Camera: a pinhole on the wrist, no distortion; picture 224 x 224 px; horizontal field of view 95.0 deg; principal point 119.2 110.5 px. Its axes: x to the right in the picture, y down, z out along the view. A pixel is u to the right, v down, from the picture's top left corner.
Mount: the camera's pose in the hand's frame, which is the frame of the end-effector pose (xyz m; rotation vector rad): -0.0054 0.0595 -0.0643 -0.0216 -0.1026 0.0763
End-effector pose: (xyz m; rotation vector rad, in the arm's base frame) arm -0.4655 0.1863 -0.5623 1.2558 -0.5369 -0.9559
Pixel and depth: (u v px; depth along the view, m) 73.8 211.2 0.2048
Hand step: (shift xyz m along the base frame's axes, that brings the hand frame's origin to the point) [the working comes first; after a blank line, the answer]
In the camera's frame: -0.0906 0.2010 0.2048

-0.0903 0.0460 0.2973
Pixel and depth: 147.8 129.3 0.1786
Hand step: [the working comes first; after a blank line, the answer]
In the camera's frame: 0.0498 0.0327 0.1786

-0.0510 -0.0819 0.1219
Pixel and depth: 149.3 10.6 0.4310
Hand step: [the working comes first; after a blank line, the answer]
In the camera's frame: 0.1264 -0.4195 0.4310

-0.3558 -0.3078 -0.2389
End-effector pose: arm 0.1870 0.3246 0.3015 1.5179 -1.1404 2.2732
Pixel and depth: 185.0 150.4 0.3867
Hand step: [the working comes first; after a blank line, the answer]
In the camera's frame: 0.2479 0.1503 0.3867

0.0310 -0.4420 0.1075
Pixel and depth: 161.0 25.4 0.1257
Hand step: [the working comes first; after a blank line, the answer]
In the camera's frame: 0.0512 -0.1042 0.1257

0.0504 -0.0303 0.0657
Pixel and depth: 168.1 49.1 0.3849
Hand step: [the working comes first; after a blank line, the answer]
In the camera's frame: 0.1834 -0.2303 0.3849

0.2516 -0.1688 0.2680
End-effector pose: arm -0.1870 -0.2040 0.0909 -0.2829 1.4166 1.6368
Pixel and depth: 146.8 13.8 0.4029
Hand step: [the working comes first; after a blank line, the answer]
In the camera's frame: 0.1084 -0.3796 0.4029

0.3126 0.3274 -0.1503
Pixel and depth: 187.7 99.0 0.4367
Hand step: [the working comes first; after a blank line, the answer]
In the camera's frame: 0.2915 -0.0489 0.4367

-0.0119 0.4698 -0.0143
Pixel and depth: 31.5 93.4 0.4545
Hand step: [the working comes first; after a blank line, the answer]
In the camera's frame: -0.3884 -0.0757 0.4545

0.3975 0.0943 0.3790
